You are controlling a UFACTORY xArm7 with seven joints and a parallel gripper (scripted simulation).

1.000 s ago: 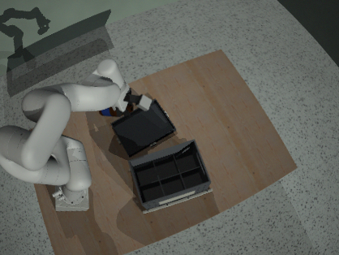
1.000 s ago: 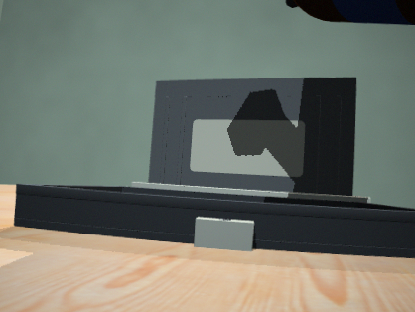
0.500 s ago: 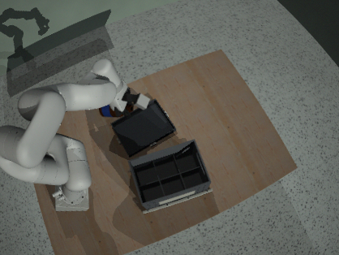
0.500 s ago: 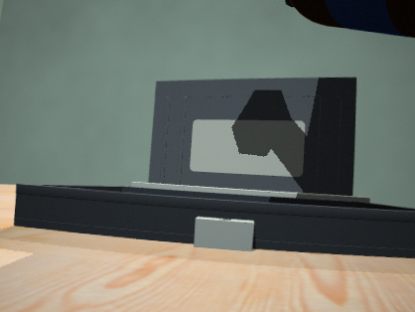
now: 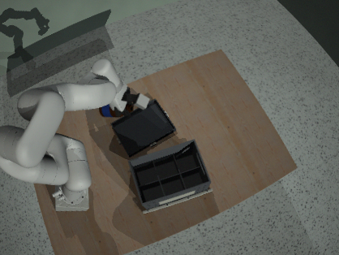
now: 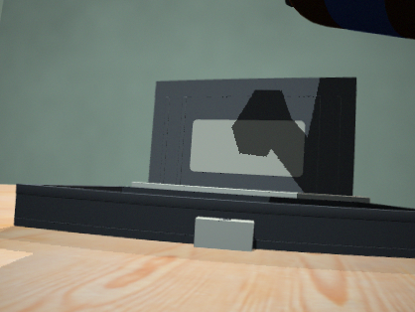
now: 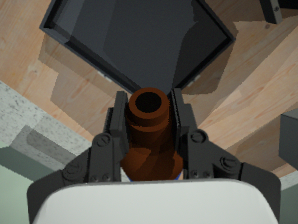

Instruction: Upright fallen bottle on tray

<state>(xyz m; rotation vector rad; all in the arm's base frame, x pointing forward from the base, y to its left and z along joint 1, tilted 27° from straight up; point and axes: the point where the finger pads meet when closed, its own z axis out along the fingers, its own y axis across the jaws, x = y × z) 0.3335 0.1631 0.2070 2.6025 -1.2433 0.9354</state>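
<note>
The bottle is 40 mm to the left of my hand, 30 mm behind it and 20 mm below it. From my hand the other things lie so: dark crate 310 mm to the right, 120 mm below, 30 mm behind; then tray 190 mm below, 30 mm ahead, 20 mm to the right.
</note>
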